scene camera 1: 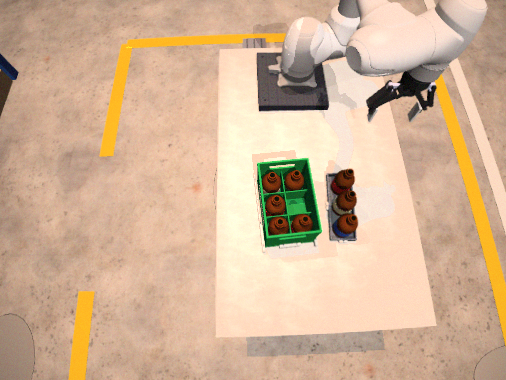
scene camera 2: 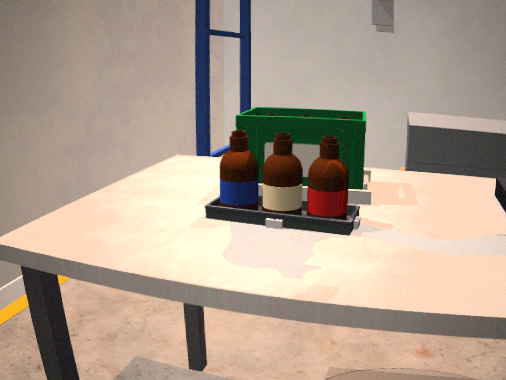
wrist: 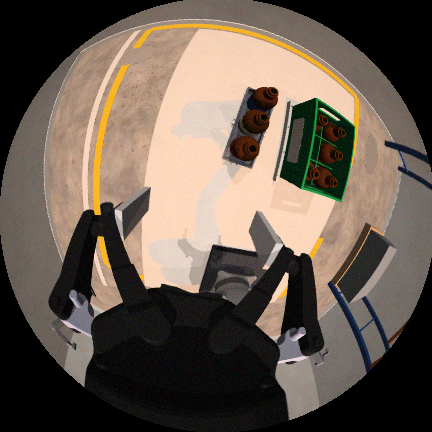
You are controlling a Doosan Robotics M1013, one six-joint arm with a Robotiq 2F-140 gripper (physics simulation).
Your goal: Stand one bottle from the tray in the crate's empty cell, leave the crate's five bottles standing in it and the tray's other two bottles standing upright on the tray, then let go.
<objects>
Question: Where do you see a red-label bottle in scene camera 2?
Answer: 328,177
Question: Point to a blue-label bottle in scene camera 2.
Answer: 239,183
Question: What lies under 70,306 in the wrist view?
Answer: My gripper.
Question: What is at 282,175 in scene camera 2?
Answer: A cream-label bottle.
</objects>
